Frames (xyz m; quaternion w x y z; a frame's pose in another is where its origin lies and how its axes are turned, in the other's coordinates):
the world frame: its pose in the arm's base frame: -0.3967 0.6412 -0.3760 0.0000 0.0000 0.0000 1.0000
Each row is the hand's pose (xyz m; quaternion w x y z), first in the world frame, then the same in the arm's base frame.
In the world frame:
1: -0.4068 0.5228 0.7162 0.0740 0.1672 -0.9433 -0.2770
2: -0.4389 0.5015 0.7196 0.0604 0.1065 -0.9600 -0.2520
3: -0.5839 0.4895 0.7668 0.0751 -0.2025 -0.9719 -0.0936
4: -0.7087 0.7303 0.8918 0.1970 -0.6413 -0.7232 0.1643
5: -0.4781 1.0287 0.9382 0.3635 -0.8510 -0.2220 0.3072
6: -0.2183 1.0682 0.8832 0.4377 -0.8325 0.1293 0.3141
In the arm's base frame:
1: 0.0101 0.1184 0.3402 0.2770 0.9433 0.1672 0.0740
2: 0.0422 0.1397 0.3436 0.2520 0.9600 0.1065 0.0604
3: 0.1872 0.1517 0.3908 0.0936 0.9719 -0.2025 0.0751
4: 0.3120 -0.0891 0.5158 0.1643 -0.7232 0.6413 -0.1970
5: 0.0814 -0.3875 0.5622 0.3072 -0.2220 0.8510 -0.3635
6: -0.1784 -0.4270 0.5072 0.3141 0.1293 0.8325 -0.4377

